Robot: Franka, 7 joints.
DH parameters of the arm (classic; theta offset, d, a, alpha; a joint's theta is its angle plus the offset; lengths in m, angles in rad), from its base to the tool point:
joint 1: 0 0.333 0 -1.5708
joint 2: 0 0 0 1.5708
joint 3: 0 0.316 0.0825 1.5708
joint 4: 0 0 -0.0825 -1.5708
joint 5: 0 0.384 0 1.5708
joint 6: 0 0 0.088 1.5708
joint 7: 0 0.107 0 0
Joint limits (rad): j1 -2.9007..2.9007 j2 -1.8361..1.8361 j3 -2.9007..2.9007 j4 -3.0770..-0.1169 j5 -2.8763..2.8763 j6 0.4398..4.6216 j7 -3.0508..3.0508
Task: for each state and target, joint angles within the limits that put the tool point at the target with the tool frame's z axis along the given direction. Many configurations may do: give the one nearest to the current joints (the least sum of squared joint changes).
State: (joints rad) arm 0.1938 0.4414 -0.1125 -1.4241 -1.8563 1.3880 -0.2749
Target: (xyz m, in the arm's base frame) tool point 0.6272 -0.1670 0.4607 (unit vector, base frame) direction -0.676 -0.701 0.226
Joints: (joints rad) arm 0.0619 0.6602 -0.1611 -1.3069 -1.4421 0.8774 -0.2749
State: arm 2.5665 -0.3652 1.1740 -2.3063 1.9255 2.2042 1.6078
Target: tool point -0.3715 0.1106 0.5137 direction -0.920 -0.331 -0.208
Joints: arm 2.2488 -0.7624 0.4656 -2.6331 1.8784 2.1702 1.6078
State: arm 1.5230 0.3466 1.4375 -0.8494 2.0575 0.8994 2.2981
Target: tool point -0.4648 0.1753 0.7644 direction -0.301 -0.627 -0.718
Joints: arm 1.0460 -0.3176 1.2013 -1.3407 1.1404 1.0865 2.2981
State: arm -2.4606 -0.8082 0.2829 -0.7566 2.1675 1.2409 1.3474
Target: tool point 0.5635 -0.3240 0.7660 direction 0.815 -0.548 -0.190
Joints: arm -2.9007 -1.3565 0.8716 -1.3202 2.1800 2.0775 1.3474
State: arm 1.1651 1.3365 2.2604 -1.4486 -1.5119 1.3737 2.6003
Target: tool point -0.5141 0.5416 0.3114 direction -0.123 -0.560 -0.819
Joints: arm 1.8340 1.6549 2.0412 -0.7617 -1.3580 1.1339 2.6003
